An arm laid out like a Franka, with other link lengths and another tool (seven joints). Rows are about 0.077 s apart.
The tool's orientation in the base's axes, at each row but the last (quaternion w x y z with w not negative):
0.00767 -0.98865 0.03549 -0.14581
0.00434 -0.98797 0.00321 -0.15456
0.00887 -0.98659 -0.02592 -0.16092
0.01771 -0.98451 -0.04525 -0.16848
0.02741 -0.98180 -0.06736 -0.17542
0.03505 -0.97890 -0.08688 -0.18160
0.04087 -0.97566 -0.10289 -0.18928
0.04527 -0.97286 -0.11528 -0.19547
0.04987 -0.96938 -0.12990 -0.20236
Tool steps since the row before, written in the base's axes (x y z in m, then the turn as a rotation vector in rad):
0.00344 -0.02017 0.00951 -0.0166 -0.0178 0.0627
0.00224 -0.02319 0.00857 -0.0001 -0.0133 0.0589
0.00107 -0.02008 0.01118 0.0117 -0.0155 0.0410
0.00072 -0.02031 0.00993 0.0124 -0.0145 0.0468
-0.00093 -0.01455 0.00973 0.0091 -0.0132 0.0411
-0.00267 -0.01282 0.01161 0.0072 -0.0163 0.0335
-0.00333 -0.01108 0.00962 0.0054 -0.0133 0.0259
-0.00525 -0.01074 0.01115 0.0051 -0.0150 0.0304
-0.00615 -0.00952 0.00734 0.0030 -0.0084 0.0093
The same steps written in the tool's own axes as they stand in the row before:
0.00748 0.01964 -0.00821 0.0035 0.0173 -0.0649
0.00493 0.02310 -0.00765 0.0180 0.0127 -0.0562
0.00360 0.02001 -0.01078 0.0234 0.0157 -0.0356
0.00230 0.02009 -0.01014 0.0260 0.0147 -0.0407
0.00074 0.01397 -0.01056 0.0211 0.0131 -0.0364
-0.00027 0.01168 -0.01303 0.0162 0.0161 -0.0303
-0.00144 0.00970 -0.01142 0.0122 0.0131 -0.0236
-0.00257 0.00866 -0.01362 0.0134 0.0145 -0.0281
-0.00467 0.00715 -0.01046 0.0045 0.0085 -0.0086

